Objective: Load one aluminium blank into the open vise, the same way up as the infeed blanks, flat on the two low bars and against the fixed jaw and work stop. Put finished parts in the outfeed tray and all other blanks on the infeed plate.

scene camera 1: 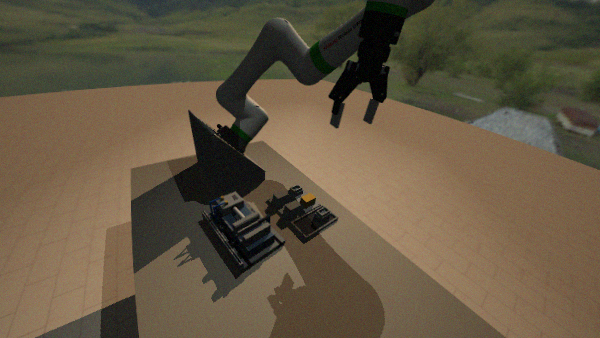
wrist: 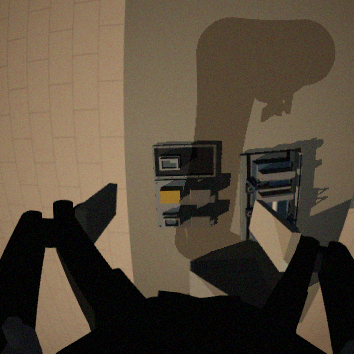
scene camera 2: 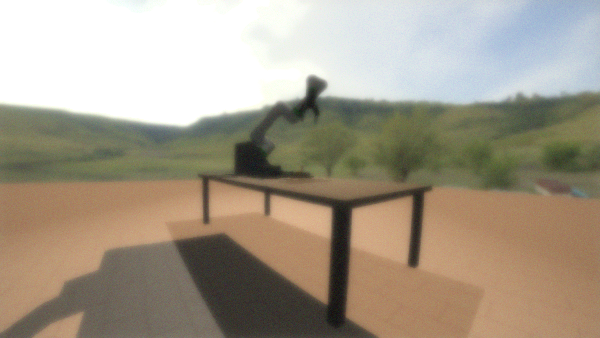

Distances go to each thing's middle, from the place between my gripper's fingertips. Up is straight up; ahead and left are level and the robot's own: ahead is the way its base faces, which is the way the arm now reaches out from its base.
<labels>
Right now my hand is 6 cm past the dark outfeed tray (wrist: 194,160) and 45 cm above it. From my hand the other things lie so: infeed plate (wrist: 185,206) 21 cm behind, 1 cm to the left, 45 cm below.
</labels>
